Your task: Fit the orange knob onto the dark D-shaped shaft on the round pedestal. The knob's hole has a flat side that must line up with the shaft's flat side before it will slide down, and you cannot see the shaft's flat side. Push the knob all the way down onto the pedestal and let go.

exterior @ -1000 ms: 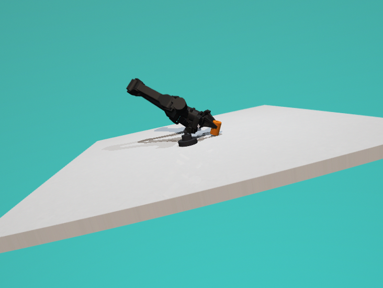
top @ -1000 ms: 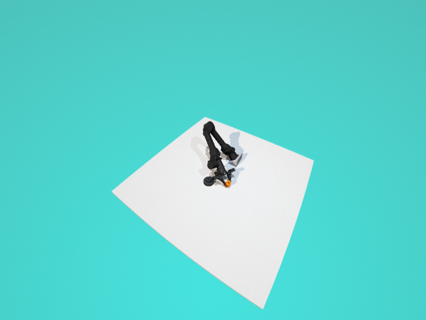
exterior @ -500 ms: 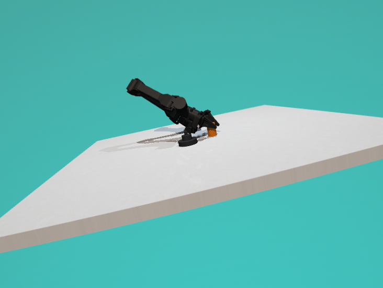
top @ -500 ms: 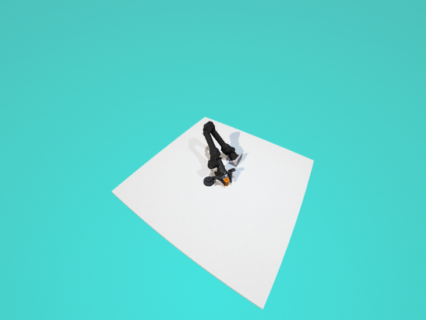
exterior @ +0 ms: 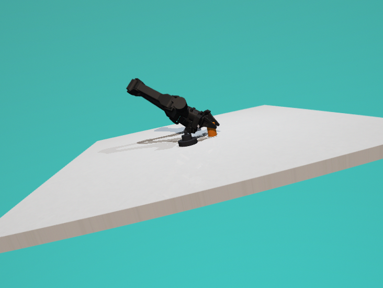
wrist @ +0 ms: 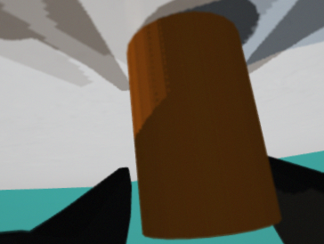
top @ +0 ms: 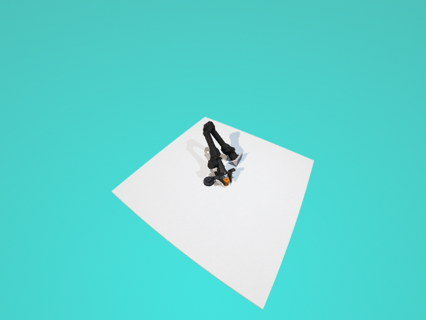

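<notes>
Now: gripper tip 30 mm to the left of the orange knob, 10 mm past it and 10 mm above it. Also, from my gripper tip: pedestal: 150 mm to the right, 60 mm ahead, 10 mm below.
</notes>
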